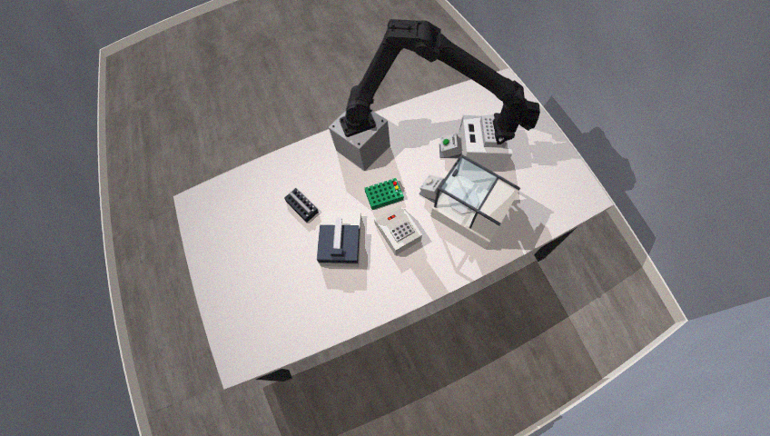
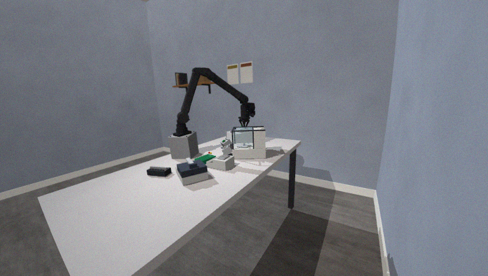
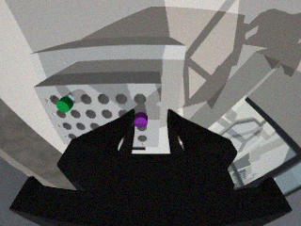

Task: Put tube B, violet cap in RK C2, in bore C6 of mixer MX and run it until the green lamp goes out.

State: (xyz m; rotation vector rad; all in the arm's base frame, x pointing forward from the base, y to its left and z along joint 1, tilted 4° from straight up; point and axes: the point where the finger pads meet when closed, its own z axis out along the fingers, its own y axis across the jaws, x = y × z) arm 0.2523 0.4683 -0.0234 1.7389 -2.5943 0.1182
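Now: the violet-capped tube B 10 mm behind my hand and 20 mm below it. Round my hand: green start key: 120 mm behind, 150 mm to the right, 110 mm below; then grey bore block: 50 mm behind, 10 mm to the left, 30 mm below; then yellow-capped tube: 10 mm behind, 410 mm to the right, 150 mm below.
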